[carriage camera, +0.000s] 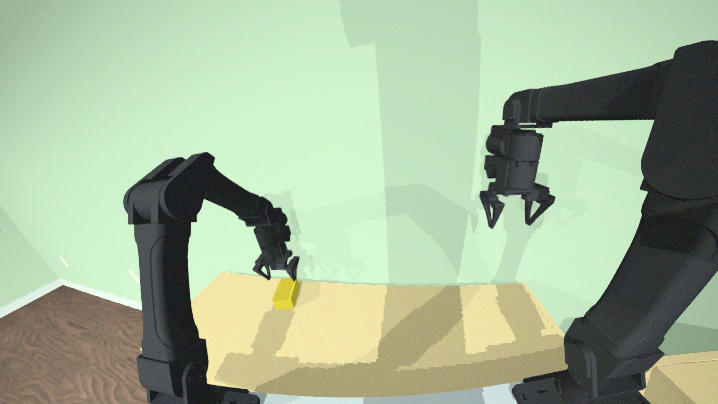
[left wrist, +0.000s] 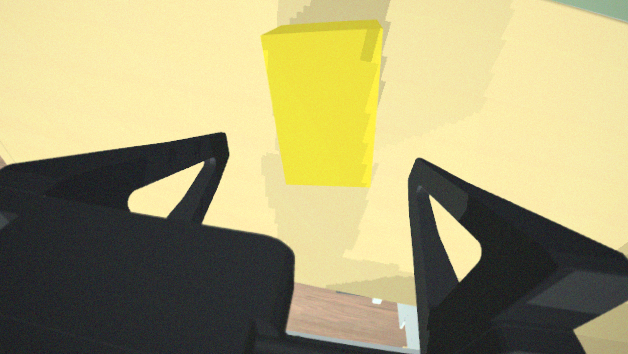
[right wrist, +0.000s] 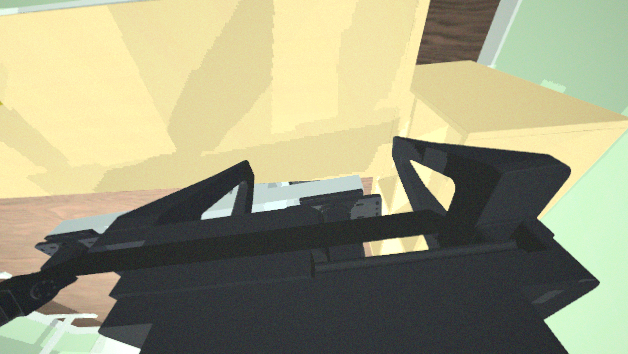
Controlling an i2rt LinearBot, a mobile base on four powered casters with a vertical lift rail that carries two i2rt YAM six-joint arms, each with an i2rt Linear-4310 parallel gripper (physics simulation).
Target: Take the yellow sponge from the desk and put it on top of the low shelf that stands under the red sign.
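Where they show: left gripper, fingertip midpoint: [carriage camera: 282,279] [left wrist: 317,155]; right gripper, fingertip midpoint: [carriage camera: 509,226] [right wrist: 319,156]; left arm's base, link origin: [right wrist: 82,246]; right arm's base, link origin: [carriage camera: 578,401] [right wrist: 333,211].
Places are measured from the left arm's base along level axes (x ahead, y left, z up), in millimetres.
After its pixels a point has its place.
The yellow sponge [carriage camera: 286,293] @(x 340, y -21, z -64 mm) [left wrist: 325,100] @(x 377, y -7, z -64 mm) lies flat on a pale wooden top [carriage camera: 331,331] @(x 236, y -181, z -109 mm) [left wrist: 150,75] @(x 372, y 140, z -109 mm) [right wrist: 310,65] @(x 264, y -636, z -109 mm), near its far edge and left of its middle in the carriage view. No red sign shows, so I cannot tell from the frames whether this top is the low shelf. My left gripper [carriage camera: 282,277] @(x 364, y -8, z -25 mm) [left wrist: 317,155] @(x 364, y -8, z -25 mm) is open and empty, just above the sponge, with its fingers apart from the sponge's sides. My right gripper [carriage camera: 511,225] @(x 267, y -640, z 178 mm) [right wrist: 319,156] @(x 267, y -640, z 178 mm) is open and empty, high above the right part of the top.
A pale wooden unit [carriage camera: 687,376] @(x 18, y -995, z -109 mm) [right wrist: 500,100] @(x 48, y -1134, z -266 mm) with open compartments stands at the right of the wooden top. A green wall [carriage camera: 311,100] @(x 472, y -183, z 500 mm) rises behind the top. Brown wooden floor [carriage camera: 65,346] @(x 325, y 2004, z -719 mm) shows at the lower left of the carriage view.
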